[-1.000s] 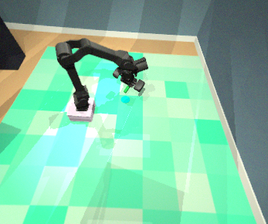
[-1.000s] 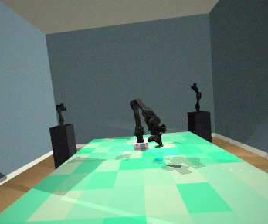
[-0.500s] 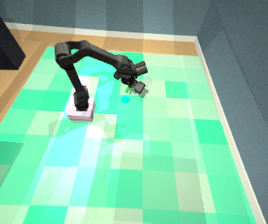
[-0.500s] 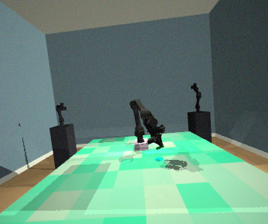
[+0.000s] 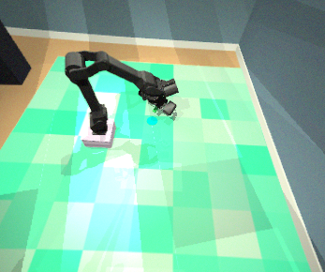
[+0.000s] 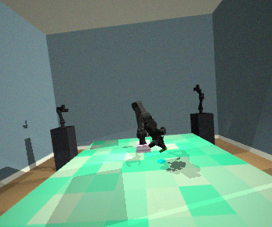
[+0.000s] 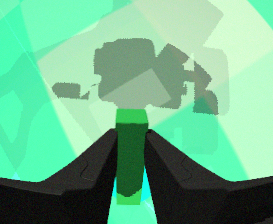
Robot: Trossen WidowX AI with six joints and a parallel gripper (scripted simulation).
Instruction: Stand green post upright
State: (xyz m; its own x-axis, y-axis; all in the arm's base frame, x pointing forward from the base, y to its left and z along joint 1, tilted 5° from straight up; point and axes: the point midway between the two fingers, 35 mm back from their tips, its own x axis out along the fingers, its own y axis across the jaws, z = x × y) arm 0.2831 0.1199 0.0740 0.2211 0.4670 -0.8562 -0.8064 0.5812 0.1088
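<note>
The cyan circle is 110 mm below my gripper tip, 40 mm behind it and 30 mm to the right of it. From my gripper tip the other things lie so: green post: 10 mm to the right, 10 mm below, 10 mm behind.
</note>
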